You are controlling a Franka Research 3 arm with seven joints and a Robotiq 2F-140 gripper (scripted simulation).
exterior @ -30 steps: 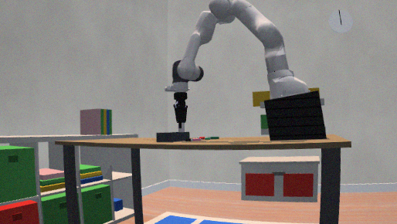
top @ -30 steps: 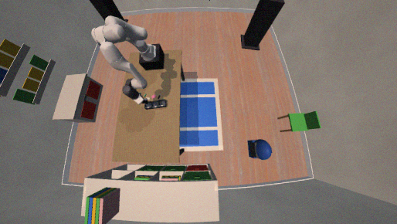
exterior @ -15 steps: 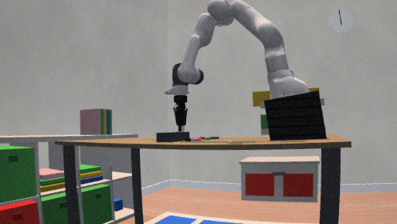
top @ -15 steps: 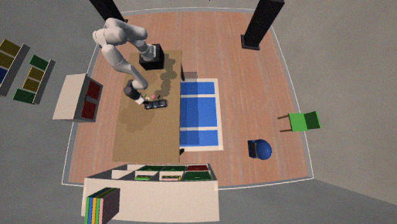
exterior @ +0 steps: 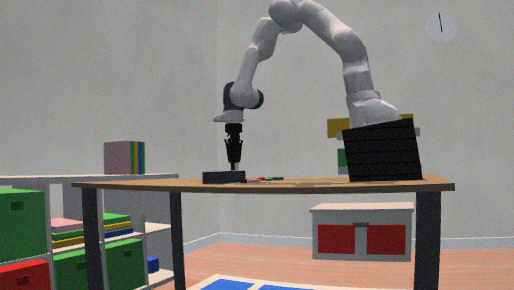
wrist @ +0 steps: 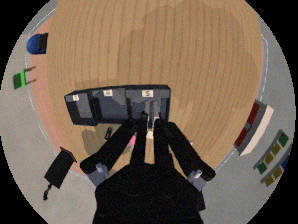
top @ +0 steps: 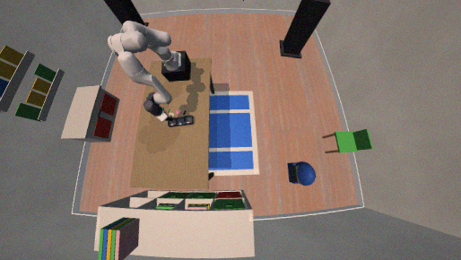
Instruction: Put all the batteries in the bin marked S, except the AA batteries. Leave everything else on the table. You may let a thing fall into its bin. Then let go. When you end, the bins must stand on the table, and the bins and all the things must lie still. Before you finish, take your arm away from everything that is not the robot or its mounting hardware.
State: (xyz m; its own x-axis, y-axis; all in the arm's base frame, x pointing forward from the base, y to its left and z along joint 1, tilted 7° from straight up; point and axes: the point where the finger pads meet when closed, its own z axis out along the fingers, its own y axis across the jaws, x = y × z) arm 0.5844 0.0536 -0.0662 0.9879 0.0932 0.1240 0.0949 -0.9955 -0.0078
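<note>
The tray is 1 cm behind my hand, 9 cm to the left of it and 3 cm below it. From my hand the other things lie so: pink block 12 cm behind, 4 cm to the left, 4 cm below; white spotted tile 9 cm behind, 3 cm to the right, 4 cm below; red battery 7 cm behind, 10 cm to the right, 4 cm below.
</note>
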